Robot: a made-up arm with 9 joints. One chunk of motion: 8 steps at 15 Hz.
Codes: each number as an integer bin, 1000 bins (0 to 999) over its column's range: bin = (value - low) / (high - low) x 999, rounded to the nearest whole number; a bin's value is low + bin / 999 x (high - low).
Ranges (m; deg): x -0.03..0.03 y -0.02..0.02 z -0.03..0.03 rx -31..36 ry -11..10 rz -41..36
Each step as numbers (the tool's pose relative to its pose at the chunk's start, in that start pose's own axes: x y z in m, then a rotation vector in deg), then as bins.
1 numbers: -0.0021 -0.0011 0.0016 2.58 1.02 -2.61
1 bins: 465 472 526 501 572 498
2 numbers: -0.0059 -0.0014 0.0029 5.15 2.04 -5.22
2 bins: 401 465 548 539 620 464
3 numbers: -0.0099 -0.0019 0.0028 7.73 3.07 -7.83
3 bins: 335 452 546 577 669 430
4 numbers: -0.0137 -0.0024 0.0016 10.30 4.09 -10.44
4 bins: 271 440 526 616 718 396
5 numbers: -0.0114 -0.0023 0.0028 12.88 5.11 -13.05
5 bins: 310 442 546 654 766 363
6 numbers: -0.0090 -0.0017 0.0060 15.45 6.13 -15.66
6 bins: 350 457 599 693 815 329
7 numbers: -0.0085 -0.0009 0.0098 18.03 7.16 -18.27
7 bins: 358 477 663 731 864 295
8 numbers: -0.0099 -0.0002 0.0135 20.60 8.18 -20.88
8 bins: 335 495 724 769 912 261
